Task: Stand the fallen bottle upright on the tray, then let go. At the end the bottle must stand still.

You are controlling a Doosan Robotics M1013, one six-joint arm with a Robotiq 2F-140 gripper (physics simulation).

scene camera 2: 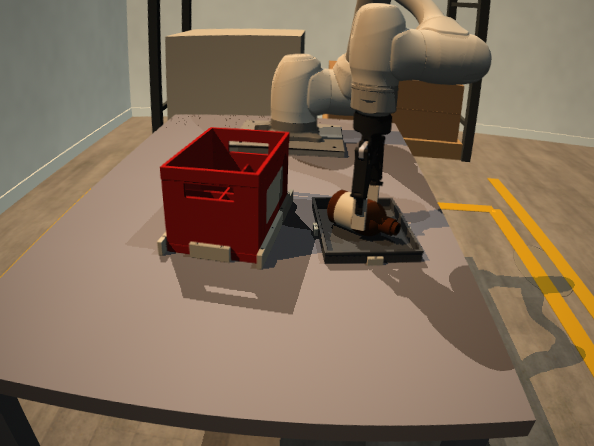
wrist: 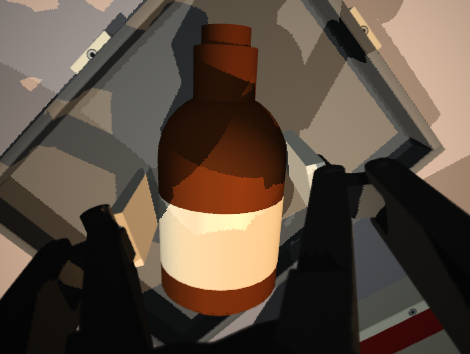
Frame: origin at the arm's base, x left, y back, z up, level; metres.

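Seen in the pictures: gripper, fingertip midpoint: (scene camera 2: 364, 221) (wrist: 220, 169); arm's base, link origin: (scene camera 2: 293, 134).
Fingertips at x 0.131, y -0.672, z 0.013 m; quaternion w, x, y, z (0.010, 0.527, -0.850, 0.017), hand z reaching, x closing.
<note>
Offsets run from my fingertips to a thing's top centre. Level surfaces: height alone.
The brown bottle {dz +0.048, dx +0.002, dy -0.002 m} (scene camera 2: 374, 216) (wrist: 222, 160) with a cream label lies on its side in the dark, low-walled tray {dz -0.005, dx +0.000, dy +0.008 m} (scene camera 2: 372, 256) (wrist: 400, 102). In the scene view its neck points to the right and a little toward the front. My gripper (scene camera 2: 367, 207) (wrist: 220, 169) points down from above and is shut on the bottle, with one pale finger pad on each side of its body, near the label. The far finger is partly hidden behind the bottle in the scene view.
A red crate {dz +0.144, dx -0.276, dy +0.030 m} (scene camera 2: 212, 215) stands left of the tray, held by pale brackets on the table {dz -0.031 m} (scene camera 2: 240, 360). The arm's base plate (scene camera 2: 320, 146) is behind. Large boxes (scene camera 2: 232, 75) (scene camera 2: 430, 112) stand beyond the table.
</note>
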